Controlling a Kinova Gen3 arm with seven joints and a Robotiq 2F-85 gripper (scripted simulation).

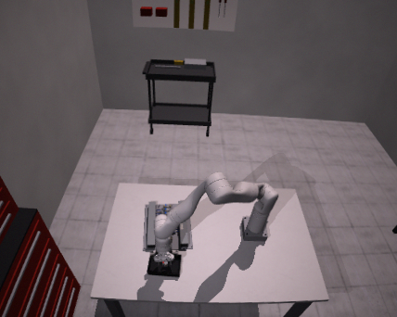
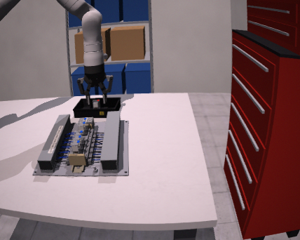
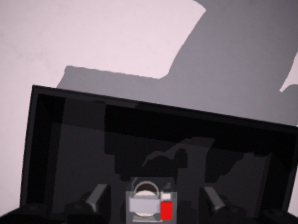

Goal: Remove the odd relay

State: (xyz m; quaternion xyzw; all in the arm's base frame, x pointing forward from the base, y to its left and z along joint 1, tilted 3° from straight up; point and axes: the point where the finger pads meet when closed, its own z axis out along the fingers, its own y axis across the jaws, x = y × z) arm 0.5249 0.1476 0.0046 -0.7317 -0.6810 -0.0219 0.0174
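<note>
My gripper is now 2 cm above the red-button relay. From my hand the other things lie so: black parts tray: 3 cm below.
</note>
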